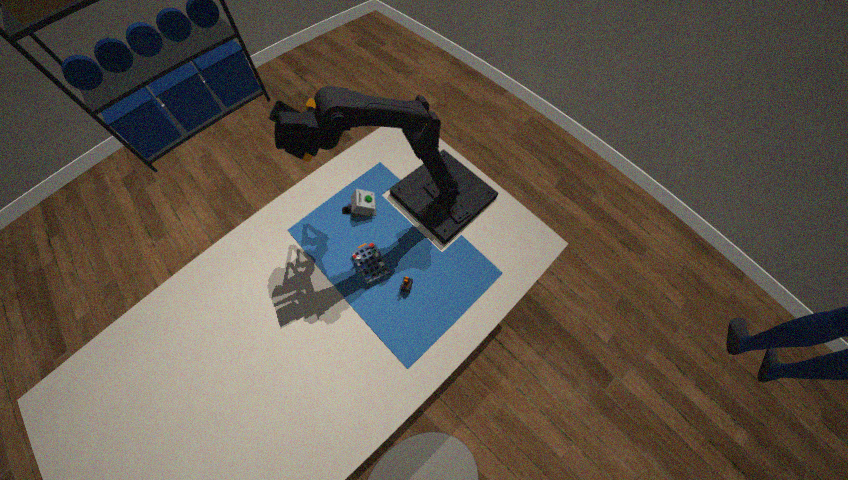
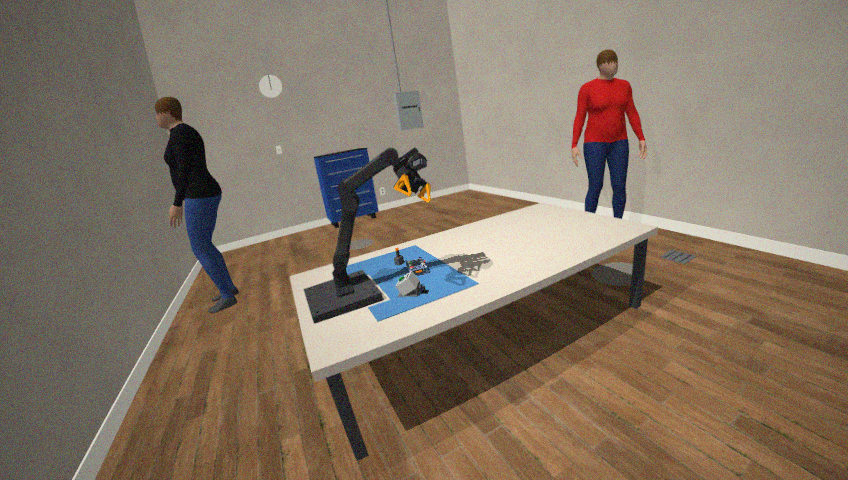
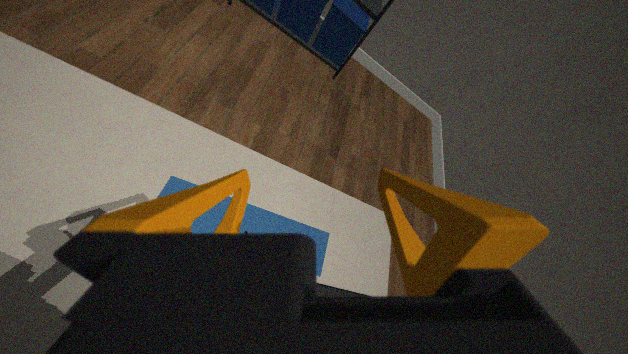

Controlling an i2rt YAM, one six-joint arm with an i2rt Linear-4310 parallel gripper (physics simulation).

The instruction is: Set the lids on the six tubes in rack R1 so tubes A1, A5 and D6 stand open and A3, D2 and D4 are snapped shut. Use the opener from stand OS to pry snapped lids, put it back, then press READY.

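Frame: origin at the arm's base, x ahead, y left, z up, level; centimetres.
Seen in the pictures: gripper, between the fingertips: (image 2: 420, 198) (image 3: 313, 176); arm's base, origin of its link: (image 1: 447, 200) (image 2: 343, 285).
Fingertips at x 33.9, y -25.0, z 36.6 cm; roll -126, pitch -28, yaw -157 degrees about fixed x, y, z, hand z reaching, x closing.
Note:
Offsets run from my fingertips to a thing's top centre. "pt": to the spot under its first point. Level surfaces: height alone.
My gripper (image 2: 415, 193) (image 3: 313, 176) is open and empty, with orange fingers wide apart, high above the table. The small grey tube rack R1 @[dx +1.9, dy +27.5, dz -34.1 cm] (image 1: 370, 263) (image 2: 417, 265) stands on the blue mat; red and orange bits show at one end, but single tubes and lid states are too small to tell. The opener with an orange top @[dx -3.2, dy +41.4, dz -31.4 cm] (image 1: 407, 280) (image 2: 397, 253) stands upright in its dark stand OS (image 1: 405, 287) (image 2: 398, 260) beside the rack. A light grey box with the green READY button @[dx -10.4, dy +9.0, dz -32.5 cm] (image 1: 368, 199) (image 2: 402, 278) stands on the mat's other side.
The blue mat @[dz -39.9 cm] (image 1: 416, 333) (image 2: 380, 313) lies on the white table @[dz -40.2 cm] (image 1: 178, 356) (image 2: 535, 237), beside the dark arm base (image 1: 470, 178) (image 2: 321, 306). A small dark part @[pt dx -2.7, dy +4.8, dz -38.7 cm] (image 1: 346, 209) (image 2: 423, 291) sits at the button box. A rack with blue bins and two people are off the table.

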